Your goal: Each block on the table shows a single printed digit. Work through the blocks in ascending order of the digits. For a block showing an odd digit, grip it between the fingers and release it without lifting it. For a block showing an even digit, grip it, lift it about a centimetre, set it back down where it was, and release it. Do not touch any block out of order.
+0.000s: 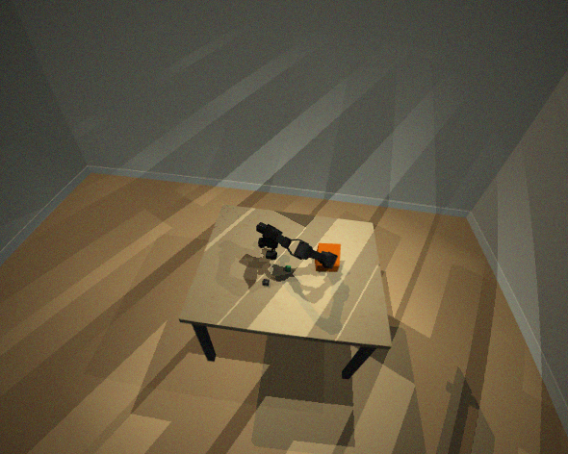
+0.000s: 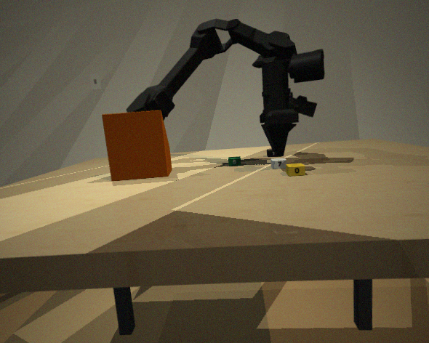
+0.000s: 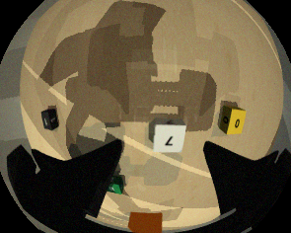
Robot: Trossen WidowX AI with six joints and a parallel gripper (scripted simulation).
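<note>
My gripper tip is now 1 cm to the left of the white block marked 7 and 2 cm above it. The rest, counted from my gripper tip: yellow block marked 0: 3 cm ahead, 9 cm to the right, 2 cm below; green block marked 8: 11 cm behind, 7 cm to the left, 2 cm below; black block marked 1: 19 cm to the left, 2 cm below.
</note>
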